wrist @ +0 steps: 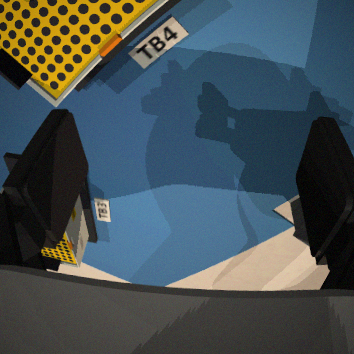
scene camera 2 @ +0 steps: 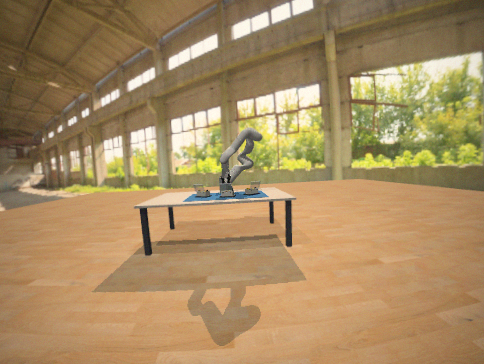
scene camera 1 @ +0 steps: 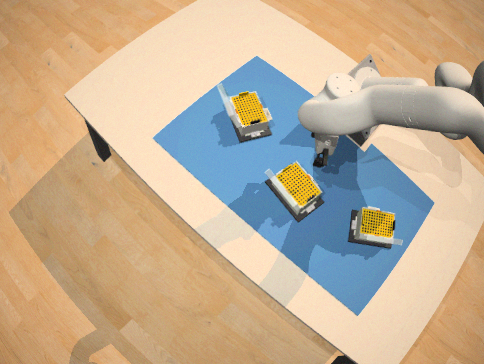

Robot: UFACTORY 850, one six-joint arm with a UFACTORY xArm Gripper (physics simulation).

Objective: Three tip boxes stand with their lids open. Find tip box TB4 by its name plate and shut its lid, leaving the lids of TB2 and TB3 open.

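Tip box TB4, with a yellow tip grid, is the middle box. Its name plate reads clearly. Its translucent lid stands open on the side away from the arm's base; it does not show in the wrist view. TB3 is the right box in scene camera 1, its lid open. The upper-left box also has its lid open; its plate is unreadable, so by elimination it is TB2. My gripper is open and empty, above the mat on TB4's base side.
The blue mat lies on the pale table under the boxes. The arm's base plate sits at the mat's far edge. The arm reaches over from that side and casts shadows on the mat.
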